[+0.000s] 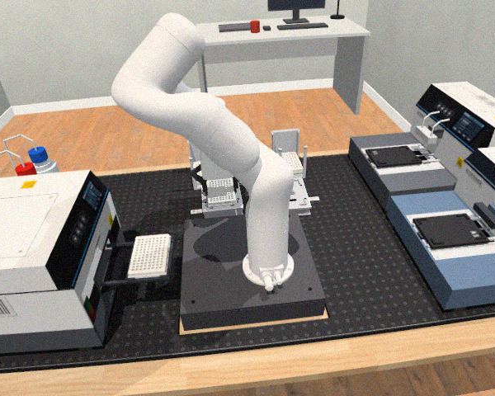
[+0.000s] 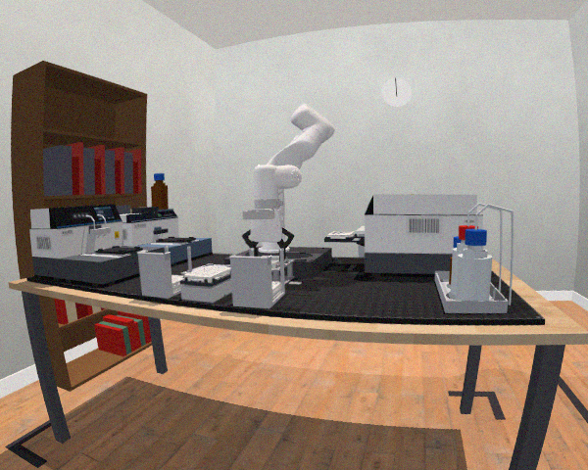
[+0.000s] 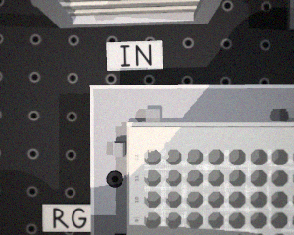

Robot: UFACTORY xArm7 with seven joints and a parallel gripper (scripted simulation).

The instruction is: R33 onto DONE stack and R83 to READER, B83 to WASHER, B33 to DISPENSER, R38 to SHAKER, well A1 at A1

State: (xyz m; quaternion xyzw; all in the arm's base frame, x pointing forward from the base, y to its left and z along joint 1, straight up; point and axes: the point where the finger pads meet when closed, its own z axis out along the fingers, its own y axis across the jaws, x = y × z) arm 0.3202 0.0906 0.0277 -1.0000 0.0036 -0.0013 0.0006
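Now: the regrip nest 2 cm below my hand. The rest, counted from my hand: DONE label (26 cm to the right, 10 cm ahead, 8 cm below); then RG label (8 cm to the left, 8 cm below); then N6 label (30 cm to the right, 8 cm below, 1 cm behind).
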